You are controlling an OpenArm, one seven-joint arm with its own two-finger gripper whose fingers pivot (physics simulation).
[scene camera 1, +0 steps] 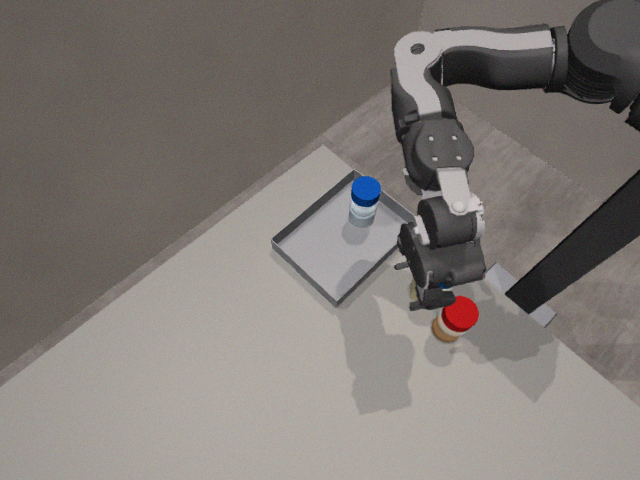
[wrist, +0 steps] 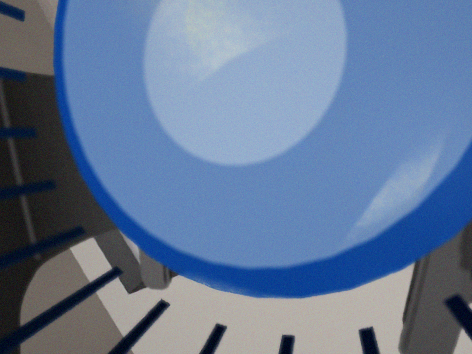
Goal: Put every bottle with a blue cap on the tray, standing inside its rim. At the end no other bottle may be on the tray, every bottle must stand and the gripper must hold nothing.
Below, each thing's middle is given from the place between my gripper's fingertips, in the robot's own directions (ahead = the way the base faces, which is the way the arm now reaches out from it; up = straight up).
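Red-capped bottle point(scene camera 1: 452, 322): 130 mm below my hand, 50 mm behind it and 70 mm to the left of it. Counted from my hand as well, the blue-capped bottle point(scene camera 1: 365, 192) is 130 mm below, 110 mm behind and 210 mm to the right, and the grey tray point(scene camera 1: 335, 257) is 160 mm below, 50 mm behind and 190 mm to the right. Going by their middles, of the things named here the red-capped bottle is the nearest to my hand.
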